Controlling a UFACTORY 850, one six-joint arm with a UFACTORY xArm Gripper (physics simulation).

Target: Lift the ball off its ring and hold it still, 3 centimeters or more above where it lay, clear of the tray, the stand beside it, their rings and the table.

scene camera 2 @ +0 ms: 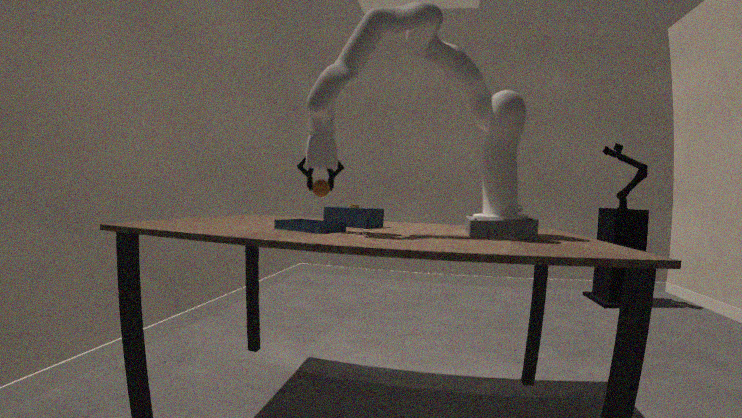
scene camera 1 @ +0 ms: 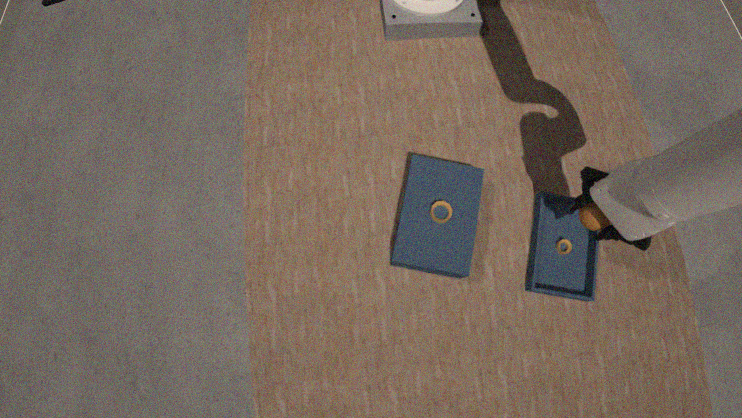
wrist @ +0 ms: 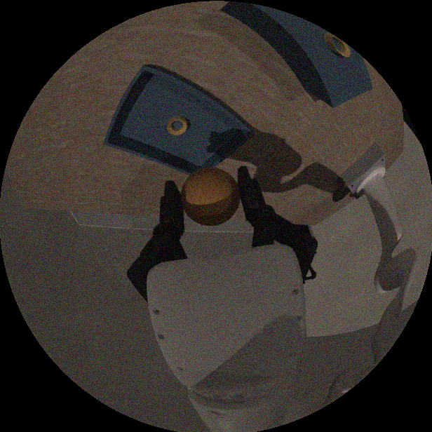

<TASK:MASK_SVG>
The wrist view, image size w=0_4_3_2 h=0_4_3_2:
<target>orange ball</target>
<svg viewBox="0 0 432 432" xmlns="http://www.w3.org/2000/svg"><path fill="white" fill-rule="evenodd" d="M199 168L191 173L182 185L180 193L182 208L188 217L198 224L205 226L222 224L229 220L238 208L240 201L238 184L234 177L221 168Z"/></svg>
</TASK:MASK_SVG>
